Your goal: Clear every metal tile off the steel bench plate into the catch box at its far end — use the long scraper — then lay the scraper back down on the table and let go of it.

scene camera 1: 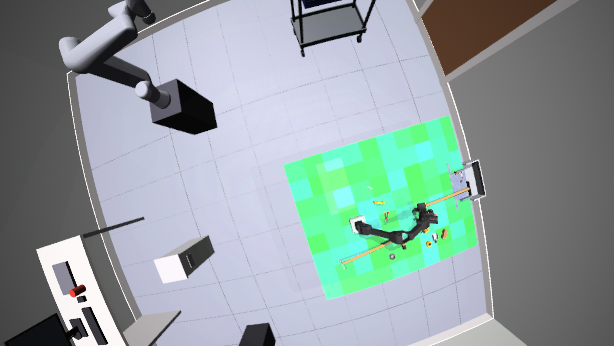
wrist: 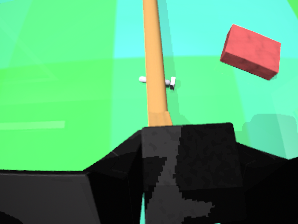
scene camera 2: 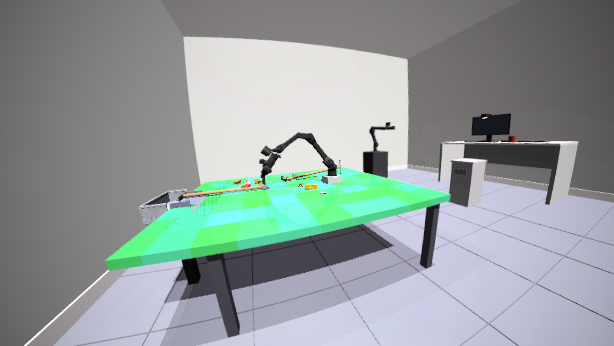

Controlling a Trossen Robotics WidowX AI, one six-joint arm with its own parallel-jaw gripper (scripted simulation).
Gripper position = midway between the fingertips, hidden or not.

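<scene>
Looking through the wrist camera, I see a red block (wrist: pixel 254 53). My own gripper (wrist: pixel 167 135) is visible to me as well, and so is a long scraper (wrist: pixel 193 166).
</scene>
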